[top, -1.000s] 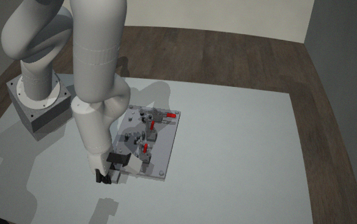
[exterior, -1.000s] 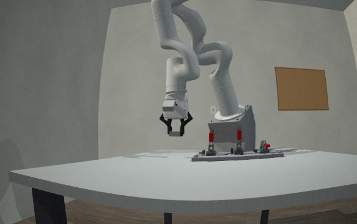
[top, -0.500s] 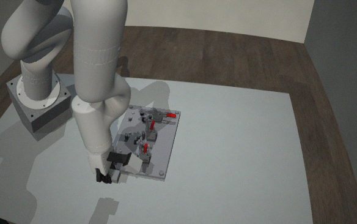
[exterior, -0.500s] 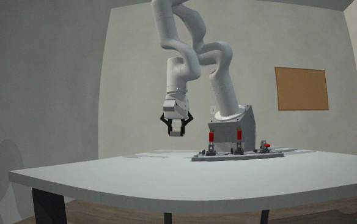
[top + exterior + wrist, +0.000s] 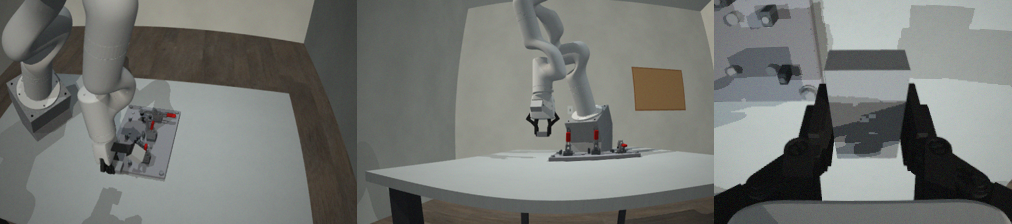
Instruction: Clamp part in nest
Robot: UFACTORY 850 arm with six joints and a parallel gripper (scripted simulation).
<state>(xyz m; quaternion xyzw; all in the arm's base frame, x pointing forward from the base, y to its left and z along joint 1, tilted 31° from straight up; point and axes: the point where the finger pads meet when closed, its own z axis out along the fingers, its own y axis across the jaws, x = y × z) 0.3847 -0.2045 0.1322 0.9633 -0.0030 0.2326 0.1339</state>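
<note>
The fixture plate is 70 mm ahead of my hand, 220 mm to the left of it and 100 mm below it. Round my hand: part: 10 mm below.
</note>
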